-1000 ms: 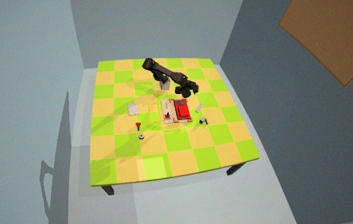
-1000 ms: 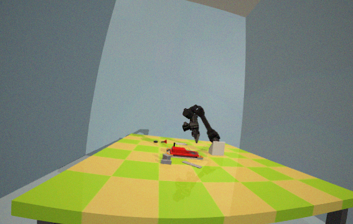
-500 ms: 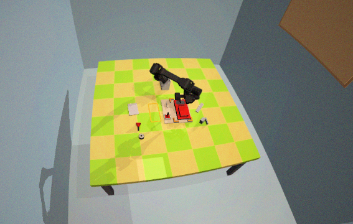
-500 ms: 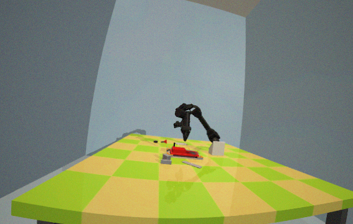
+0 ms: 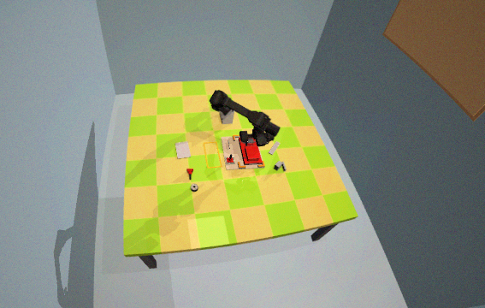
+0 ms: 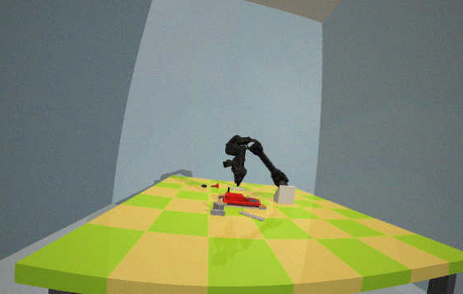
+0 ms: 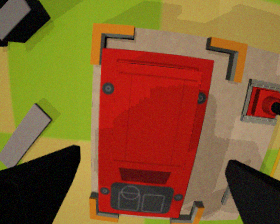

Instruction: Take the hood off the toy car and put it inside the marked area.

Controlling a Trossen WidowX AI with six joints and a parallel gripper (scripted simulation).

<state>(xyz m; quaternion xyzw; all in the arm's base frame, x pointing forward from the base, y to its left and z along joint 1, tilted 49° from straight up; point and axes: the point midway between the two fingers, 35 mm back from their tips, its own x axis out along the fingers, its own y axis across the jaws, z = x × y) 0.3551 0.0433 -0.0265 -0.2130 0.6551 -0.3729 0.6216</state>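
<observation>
Now: gripper tip 60 mm above the red hood. From my gripper tip the other things lie so: grey wheel: 130 mm ahead, 380 mm to the right, 100 mm below; then grey flat bar: 30 mm behind, 180 mm to the left, 100 mm below; then grey block: 120 mm ahead, 130 mm to the left, 80 mm below.
</observation>
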